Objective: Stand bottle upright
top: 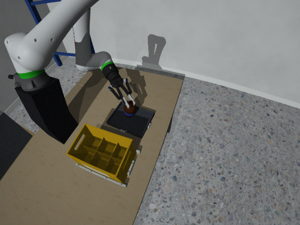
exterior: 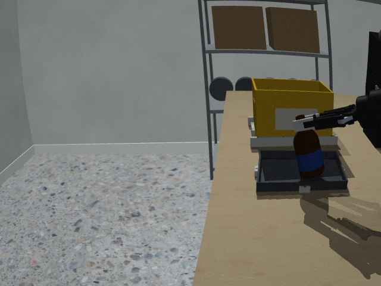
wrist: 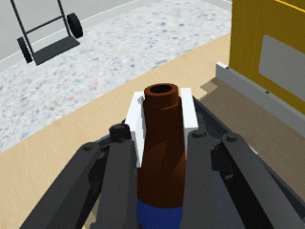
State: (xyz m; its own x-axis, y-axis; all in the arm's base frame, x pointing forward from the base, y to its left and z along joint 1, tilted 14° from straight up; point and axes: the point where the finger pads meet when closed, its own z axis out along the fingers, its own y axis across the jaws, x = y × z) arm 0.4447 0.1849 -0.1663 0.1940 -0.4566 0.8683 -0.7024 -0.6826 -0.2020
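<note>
My gripper is now 6 cm above the brown bottle. The rest, counted from my hand: dark grey tray (2 cm to the right, 14 cm below); yellow crate (6 cm behind, 31 cm to the right, 7 cm below).
</note>
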